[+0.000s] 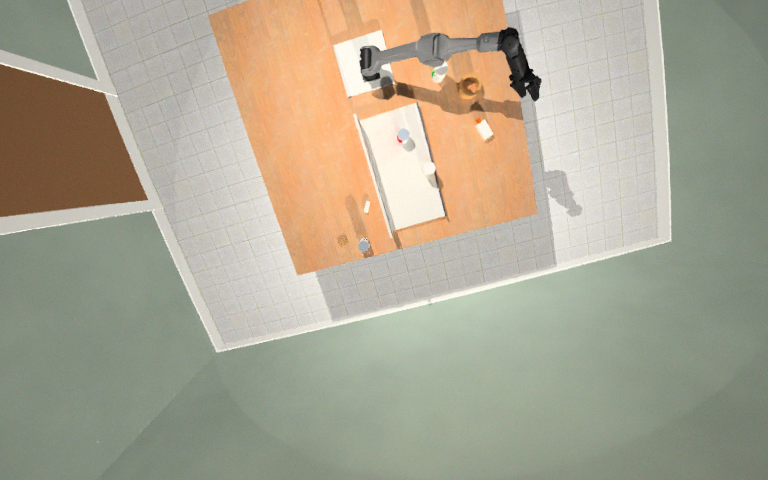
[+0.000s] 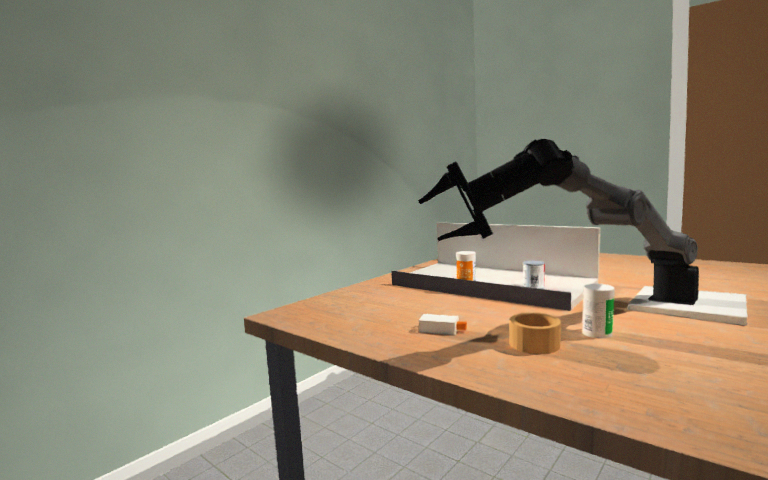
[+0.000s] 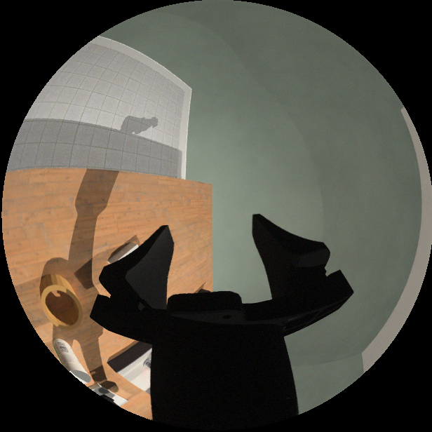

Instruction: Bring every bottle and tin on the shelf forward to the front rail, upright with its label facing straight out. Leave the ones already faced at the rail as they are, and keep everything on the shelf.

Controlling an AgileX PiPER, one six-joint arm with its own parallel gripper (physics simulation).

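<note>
The white shelf [image 1: 404, 198] [image 2: 574, 243] has a dark front rail [image 2: 481, 290] [image 3: 126, 357]. An orange bottle with a white cap [image 1: 429, 168] [image 2: 465, 267] stands upright close behind the rail, its orange printed side toward the front; its base is hidden. A short tin [image 1: 403, 135] [image 2: 534, 274] stands upright, set back from the rail nearer the arm's end. Grey-white small print faces front, and red shows at its side. My gripper [image 1: 527, 96] [image 2: 429, 220] [image 3: 210, 229] is open and empty, raised high near the table's edge, away from both.
A white bottle with a green label [image 1: 438, 73] [image 2: 594, 311] [image 3: 69, 356] and a wooden ring [image 2: 534, 337] stand in front of the arm base. A white container with an orange cap [image 1: 484, 130] [image 2: 437, 324] lies before the shelf. Behind the shelf is another tin [image 1: 364, 244].
</note>
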